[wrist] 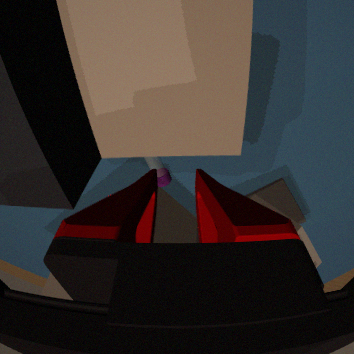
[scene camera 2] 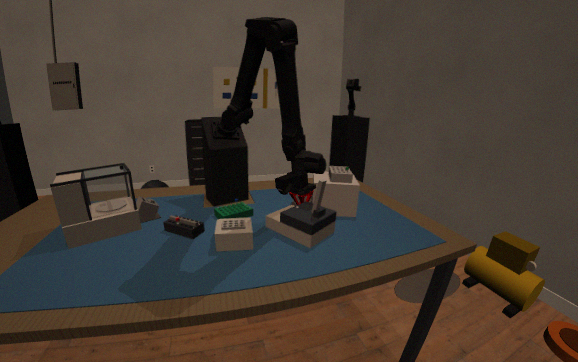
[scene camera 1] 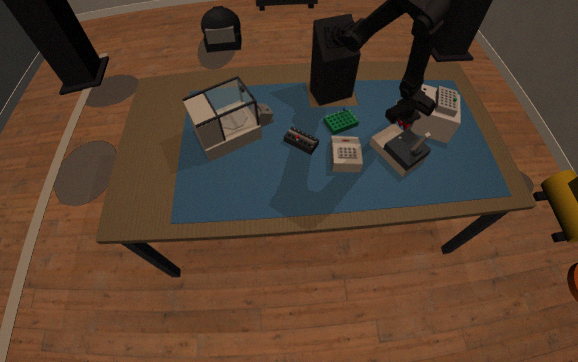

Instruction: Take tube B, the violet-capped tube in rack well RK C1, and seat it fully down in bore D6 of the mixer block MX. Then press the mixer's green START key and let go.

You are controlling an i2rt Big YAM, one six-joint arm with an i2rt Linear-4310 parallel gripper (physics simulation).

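Places are measured from the arm's base along level axes (x left, y back, z up), in millimetres.
Where they show: gripper, between the fingertips: (wrist: 175,177) (scene camera 1: 402,127); arm's base, origin of its link: (scene camera 2: 225,131) (scene camera 1: 338,36).
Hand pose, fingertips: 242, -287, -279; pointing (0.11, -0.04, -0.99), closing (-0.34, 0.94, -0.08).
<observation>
Things, the pixels of their top centre, and the offset from my fingertips, as dx, dy, dz. "pt": a spot on its surface instead.
- violet-capped tube, centre of its top: (wrist: 150,163) +10, -17, -18
- tan lever unit, centre of its top: (scene camera 2: 301,202) (scene camera 1: 404,137) -60, -100, +71
- mixer block MX, centre of its top: (scene camera 2: 325,168) (scene camera 1: 433,93) +124, +51, +139
- mixer's grey bore block, a spot on its surface: (scene camera 2: 341,173) pt +149, -31, +139
- green key, centre of its top: (scene camera 1: 455,99) +199, -2, +153
- green rack, centre of its top: (scene camera 2: 233,208) (scene camera 1: 341,119) -254, +90, -1
- keypad box, centre of its top: (scene camera 2: 233,219) (scene camera 1: 347,146) -287, -83, +39
- black switch strip, centre of its top: (scene camera 2: 182,219) (scene camera 1: 301,136) -447, +15, +17
- glass enclosure, centre of its top: (scene camera 1: 228,93) (scene camera 2: 105,167) -702, +133, +192
The violet-capped tube (wrist: 162,175) lies on its side on the blue mat, just beyond my left fingertip. Its far end is hidden under the edge of the tan lever unit (wrist: 158,88) (scene camera 1: 384,138) (scene camera 2: 307,220). My gripper (scene camera 1: 403,123) (scene camera 2: 302,198) (wrist: 175,177) is shut on nothing, low over the gap between the lever unit and the mixer block MX (scene camera 1: 440,123) (scene camera 2: 338,197). The mixer's grey bore block (scene camera 1: 447,100) (scene camera 2: 341,173) and green key (scene camera 1: 455,99) are to my right. The green rack (scene camera 1: 341,121) (scene camera 2: 233,210) stands to the left. The tube is hidden in both scene views.
A keypad box (scene camera 1: 346,153) (scene camera 2: 234,233) and a black switch strip (scene camera 1: 300,139) (scene camera 2: 184,226) stand left of the lever unit. A glass enclosure (scene camera 1: 221,115) is at far left. The arm's black pedestal (scene camera 1: 333,61) stands behind the rack.
</observation>
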